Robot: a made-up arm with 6 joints.
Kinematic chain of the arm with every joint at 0, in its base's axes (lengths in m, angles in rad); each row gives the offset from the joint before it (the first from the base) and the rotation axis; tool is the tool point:
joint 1: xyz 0 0 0.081 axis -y
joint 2: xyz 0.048 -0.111 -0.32 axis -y
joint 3: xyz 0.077 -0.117 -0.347 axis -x
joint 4: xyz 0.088 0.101 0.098 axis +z
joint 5: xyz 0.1 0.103 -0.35 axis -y
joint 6: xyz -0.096 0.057 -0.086 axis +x
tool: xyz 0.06 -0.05 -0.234
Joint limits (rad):
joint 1: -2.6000..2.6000
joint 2: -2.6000..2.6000
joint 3: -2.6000..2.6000
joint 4: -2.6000..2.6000
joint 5: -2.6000..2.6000
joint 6: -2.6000..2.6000
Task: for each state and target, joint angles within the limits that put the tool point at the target. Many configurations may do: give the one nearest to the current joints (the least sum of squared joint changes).
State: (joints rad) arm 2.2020 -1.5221 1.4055 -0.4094 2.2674 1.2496
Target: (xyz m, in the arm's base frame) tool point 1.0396 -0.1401 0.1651
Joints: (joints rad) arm 2.3495 -1.6431 1.0920 -0.3370 2.5344 1.0875
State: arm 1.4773 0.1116 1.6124 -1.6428 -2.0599 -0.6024
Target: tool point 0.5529 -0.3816 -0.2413
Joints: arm 0.9212 -0.1943 2.1405 -1.5024 -2.3414 -1.2792
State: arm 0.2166 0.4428 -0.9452 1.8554 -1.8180 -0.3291
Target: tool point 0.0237 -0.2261 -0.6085
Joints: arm -0.3101 0.2548 -0.9331 1.7051 -2.3207 -0.1139
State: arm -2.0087 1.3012 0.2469 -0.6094 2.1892 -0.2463
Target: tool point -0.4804 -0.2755 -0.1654
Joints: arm -2.5180 1.1700 0.2744 -0.6743 2.6000 -0.3155
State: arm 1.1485 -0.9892 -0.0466 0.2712 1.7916 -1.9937
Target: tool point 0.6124 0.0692 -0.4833
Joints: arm 1.2026 -0.9377 -0.5592 0.2496 1.9784 -2.4139
